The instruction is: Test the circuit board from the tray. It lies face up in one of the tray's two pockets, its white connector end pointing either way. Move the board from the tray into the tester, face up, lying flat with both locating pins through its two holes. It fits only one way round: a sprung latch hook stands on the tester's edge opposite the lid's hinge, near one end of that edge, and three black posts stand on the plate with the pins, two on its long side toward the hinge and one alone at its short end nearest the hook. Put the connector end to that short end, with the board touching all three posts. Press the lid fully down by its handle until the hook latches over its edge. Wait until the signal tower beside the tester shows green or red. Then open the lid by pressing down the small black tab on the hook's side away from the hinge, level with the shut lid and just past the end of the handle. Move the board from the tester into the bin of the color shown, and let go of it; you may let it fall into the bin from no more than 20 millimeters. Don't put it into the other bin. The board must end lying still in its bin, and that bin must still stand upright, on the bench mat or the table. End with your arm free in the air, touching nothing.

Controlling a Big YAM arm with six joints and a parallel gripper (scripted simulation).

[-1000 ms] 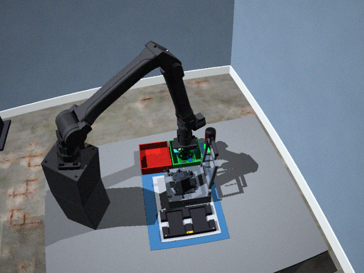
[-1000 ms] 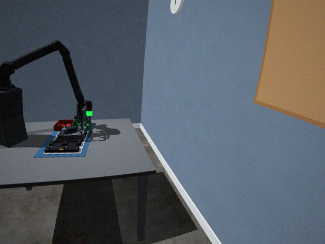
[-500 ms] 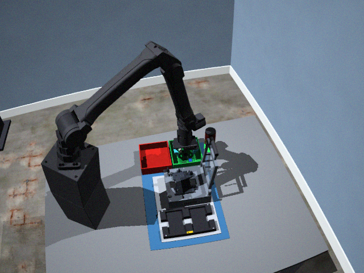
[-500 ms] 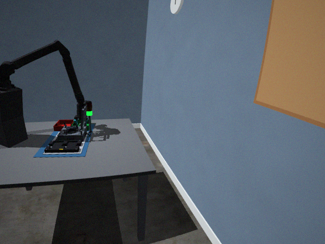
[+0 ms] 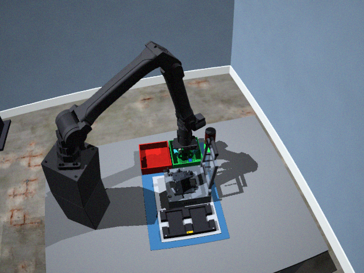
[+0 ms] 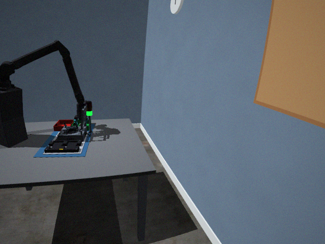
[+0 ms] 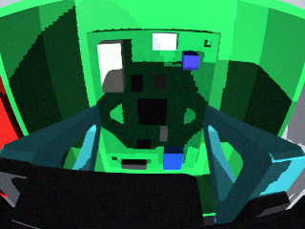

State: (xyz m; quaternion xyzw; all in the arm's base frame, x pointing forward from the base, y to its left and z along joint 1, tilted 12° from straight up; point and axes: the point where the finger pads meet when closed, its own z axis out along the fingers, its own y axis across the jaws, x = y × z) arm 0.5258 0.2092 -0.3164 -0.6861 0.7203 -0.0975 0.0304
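Right now my hand is right at the green bin. Also, from my hand: red bin 150 mm behind, 10 mm to the left; green circuit board right at my hand; black latch hook 130 mm to the right, 110 mm behind, 70 mm above.
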